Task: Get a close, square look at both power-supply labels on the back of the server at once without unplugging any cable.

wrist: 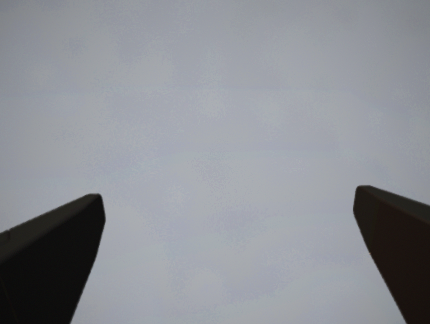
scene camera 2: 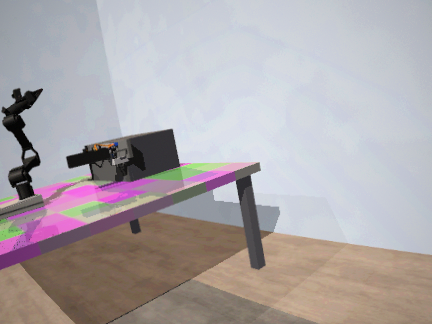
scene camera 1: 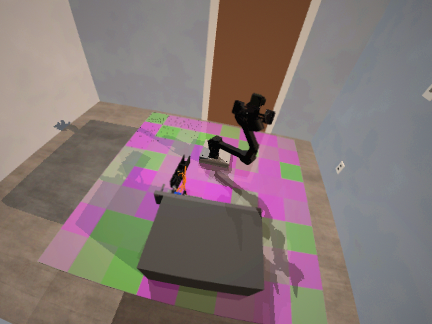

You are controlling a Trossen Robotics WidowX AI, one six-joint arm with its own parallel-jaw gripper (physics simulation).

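Pixels of known places: gripper, fingertip midpoint: (wrist: 230,203) (scene camera 2: 41,91) (scene camera 1: 254,113); arm's base, link origin: (scene camera 2: 26,197) (scene camera 1: 213,155).
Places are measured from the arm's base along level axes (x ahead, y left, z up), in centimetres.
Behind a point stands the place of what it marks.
The server (scene camera 1: 205,240) {x 63.2, y 8.0, z 15.8 cm} (scene camera 2: 157,154) {x 65.4, y -13.5, z 4.6 cm} is a dark grey box on the table, its back facing the arm. Orange cables (scene camera 1: 183,176) (scene camera 2: 96,147) and a black bar-like part (scene camera 1: 176,175) {x 35.0, y -13.4, z 14.4 cm} (scene camera 2: 79,158) {x 24.2, y -14.9, z 12.2 cm} stick out from one side of its back. No power-supply label can be made out in any view. My gripper (scene camera 1: 254,112) {x 22.0, y 16.1, z 48.8 cm} (scene camera 2: 41,90) {x 22.0, y 16.1, z 48.8 cm} (wrist: 230,203) {x 22.0, y 16.1, z 48.8 cm} is open and empty, raised well above the arm's base and higher than the server's top, apart from the server and cables. In scene camera 2 it tilts upward. The wrist view shows pale wall between the fingers; the server does not show there.
The table (scene camera 1: 295,237) {x 43.8, y 54.7, z -4.8 cm} (scene camera 2: 197,191) {x 49.1, y -64.1, z -7.3 cm} has a pink and green patchwork top. The arm's base plate (scene camera 1: 215,163) {x 4.9, y 2.5, z -2.6 cm} (scene camera 2: 35,201) {x 1.7, y -9.1, z -1.6 cm} stands on it, facing the server's back. A brown door (scene camera 1: 255,55) is behind the arm, and blue-grey walls (scene camera 1: 370,125) (scene camera 2: 300,100) surround the table.
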